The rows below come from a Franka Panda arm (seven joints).
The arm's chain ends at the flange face. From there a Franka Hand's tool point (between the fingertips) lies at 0.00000 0.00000 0.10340 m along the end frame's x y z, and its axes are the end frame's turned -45 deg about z.
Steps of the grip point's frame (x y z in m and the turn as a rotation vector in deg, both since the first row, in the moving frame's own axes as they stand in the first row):
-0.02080 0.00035 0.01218 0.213 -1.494 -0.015
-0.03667 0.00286 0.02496 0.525 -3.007 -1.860
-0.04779 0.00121 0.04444 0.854 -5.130 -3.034
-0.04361 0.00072 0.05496 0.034 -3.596 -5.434
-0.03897 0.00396 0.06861 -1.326 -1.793 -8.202
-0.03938 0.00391 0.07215 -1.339 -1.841 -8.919
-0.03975 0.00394 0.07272 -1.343 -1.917 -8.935
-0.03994 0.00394 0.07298 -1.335 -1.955 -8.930
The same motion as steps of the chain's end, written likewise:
-0.01228 0.01332 0.01222 -0.906 -1.207 -0.015
-0.01945 0.02471 0.02511 -1.755 -2.498 -1.860
-0.02546 0.02900 0.04487 -3.024 -4.231 -3.034
-0.02592 0.02659 0.05516 -2.519 -2.567 -5.434
-0.02445 0.02635 0.06869 -2.205 -0.330 -8.202
-0.02476 0.02652 0.07223 -2.249 -0.355 -8.919
-0.02492 0.02669 0.07281 -2.305 -0.406 -8.935
-0.02499 0.02679 0.07307 -2.326 -0.438 -8.930

